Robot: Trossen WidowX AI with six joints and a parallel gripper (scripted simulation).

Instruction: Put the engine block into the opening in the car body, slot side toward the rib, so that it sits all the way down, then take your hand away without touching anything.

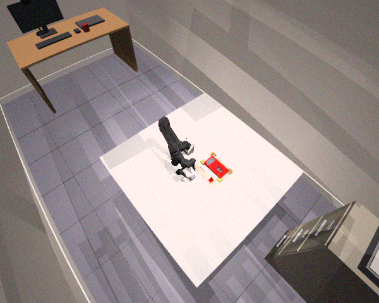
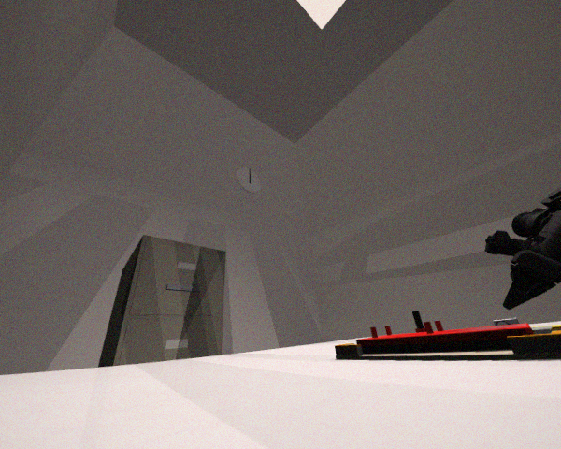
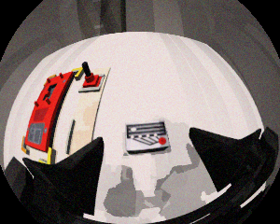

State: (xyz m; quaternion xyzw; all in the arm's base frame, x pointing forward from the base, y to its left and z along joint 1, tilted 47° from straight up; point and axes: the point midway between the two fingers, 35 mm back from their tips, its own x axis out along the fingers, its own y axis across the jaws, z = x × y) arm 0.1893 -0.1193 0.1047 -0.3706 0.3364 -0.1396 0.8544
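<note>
My gripper tip is now 4 cm above the engine block and 1 cm short of it.
</note>
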